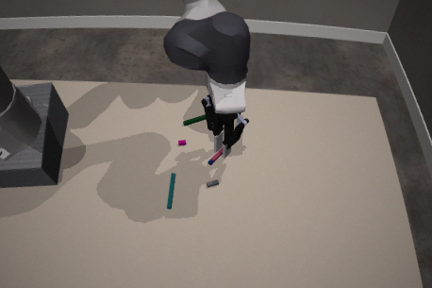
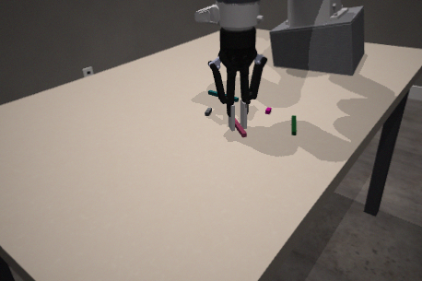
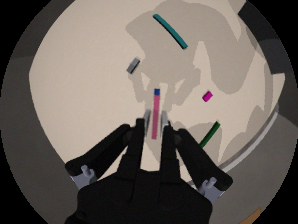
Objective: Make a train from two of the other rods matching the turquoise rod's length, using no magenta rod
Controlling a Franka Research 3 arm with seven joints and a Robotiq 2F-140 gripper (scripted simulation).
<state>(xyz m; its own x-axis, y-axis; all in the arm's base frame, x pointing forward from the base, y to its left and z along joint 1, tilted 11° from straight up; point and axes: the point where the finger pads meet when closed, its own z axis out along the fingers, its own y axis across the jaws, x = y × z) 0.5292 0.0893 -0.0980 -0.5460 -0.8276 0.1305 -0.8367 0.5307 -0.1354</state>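
My hand is 3 cm above the pink rod. Round my hand: blue rod 4 cm to the right, 3 cm below, 3 cm behind; then magenta rod 11 cm behind, 3 cm below, 1 cm to the left; then grey rod 11 cm to the right, 3 cm below, 1 cm behind.
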